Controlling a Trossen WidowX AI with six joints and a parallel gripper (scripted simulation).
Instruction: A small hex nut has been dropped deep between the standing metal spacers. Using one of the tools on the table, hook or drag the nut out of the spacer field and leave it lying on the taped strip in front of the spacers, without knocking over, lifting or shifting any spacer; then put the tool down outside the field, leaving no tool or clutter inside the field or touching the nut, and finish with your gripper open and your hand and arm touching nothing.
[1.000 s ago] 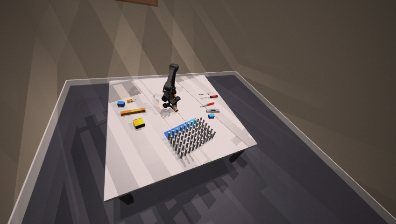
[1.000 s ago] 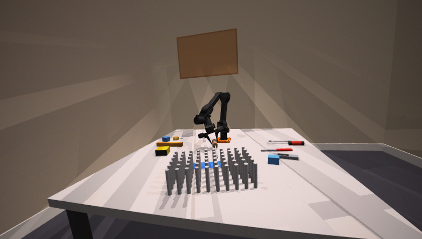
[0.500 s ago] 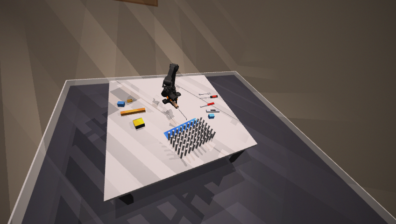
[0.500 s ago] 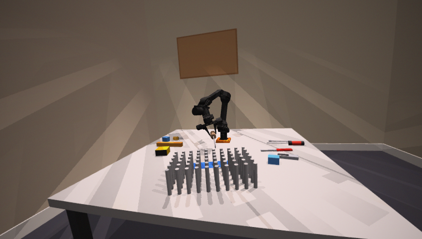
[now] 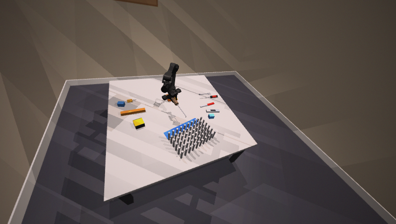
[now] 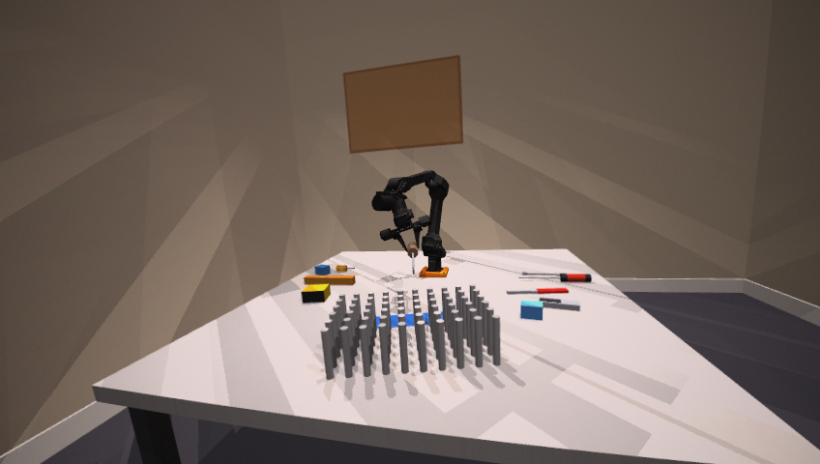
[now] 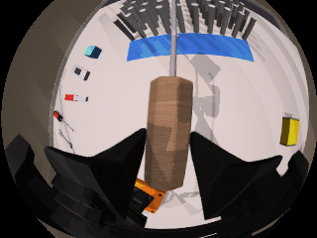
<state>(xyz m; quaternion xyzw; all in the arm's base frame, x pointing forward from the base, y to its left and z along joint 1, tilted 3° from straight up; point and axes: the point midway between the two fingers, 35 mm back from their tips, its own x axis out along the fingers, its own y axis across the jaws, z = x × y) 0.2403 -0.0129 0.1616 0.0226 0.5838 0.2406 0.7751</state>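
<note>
My gripper tip is 100 mm short of the wooden-handled tool, 40 mm to the right of it and 10 mm above it. The rest, counted from my gripper tip: orange bar: 20 mm behind, 400 mm to the right, 150 mm below; then black block: 140 mm ahead, 340 mm to the right, 140 mm below; then blue taped strip: 210 mm ahead, 60 mm to the left, 160 mm below.
</note>
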